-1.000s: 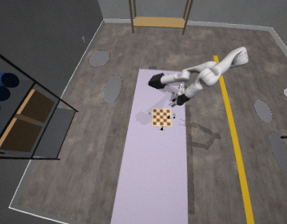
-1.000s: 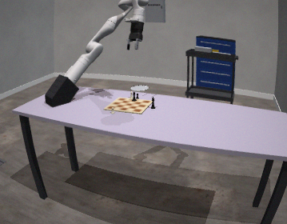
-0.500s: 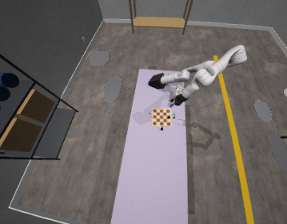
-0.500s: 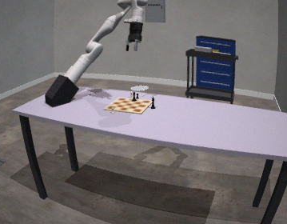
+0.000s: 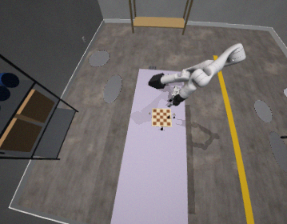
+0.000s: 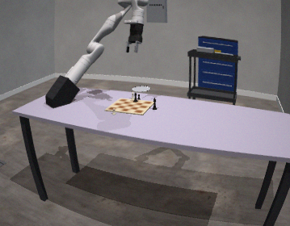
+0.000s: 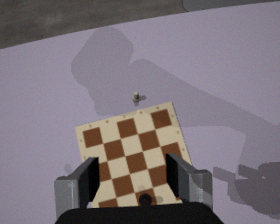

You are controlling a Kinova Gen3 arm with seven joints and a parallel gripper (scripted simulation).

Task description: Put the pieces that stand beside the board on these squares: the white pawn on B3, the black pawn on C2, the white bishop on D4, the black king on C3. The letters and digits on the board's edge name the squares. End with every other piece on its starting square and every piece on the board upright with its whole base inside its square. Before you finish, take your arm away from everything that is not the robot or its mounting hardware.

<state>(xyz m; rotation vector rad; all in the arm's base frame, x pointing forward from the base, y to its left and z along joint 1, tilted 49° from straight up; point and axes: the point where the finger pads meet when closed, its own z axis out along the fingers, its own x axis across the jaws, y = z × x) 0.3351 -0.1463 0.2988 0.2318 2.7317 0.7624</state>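
My hand is 18 cm to the left of the white pawn and 31 cm above it. Round my hand: chessboard 1 cm ahead, 3 cm to the right, 32 cm below; black king 14 cm ahead, 29 cm below; white bishop 6 cm behind, 10 cm to the left, 30 cm below.
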